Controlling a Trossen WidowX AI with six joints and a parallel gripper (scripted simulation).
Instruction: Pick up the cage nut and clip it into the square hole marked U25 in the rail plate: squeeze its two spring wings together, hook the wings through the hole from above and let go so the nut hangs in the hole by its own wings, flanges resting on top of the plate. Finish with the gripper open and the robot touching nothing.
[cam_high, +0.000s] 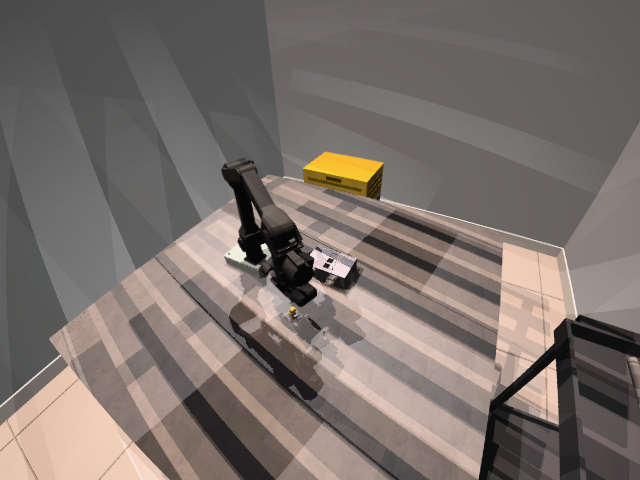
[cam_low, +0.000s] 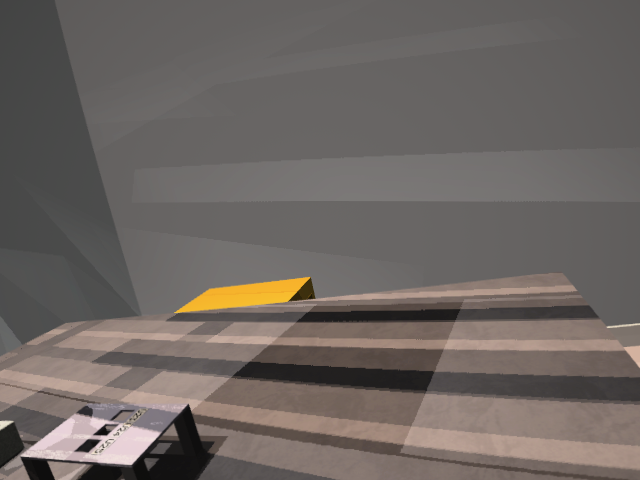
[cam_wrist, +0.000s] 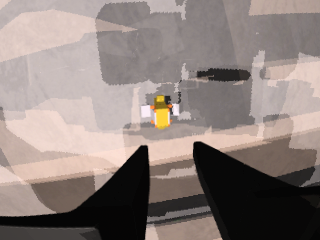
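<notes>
My gripper tip is now 70 mm above the cage nut.
</notes>
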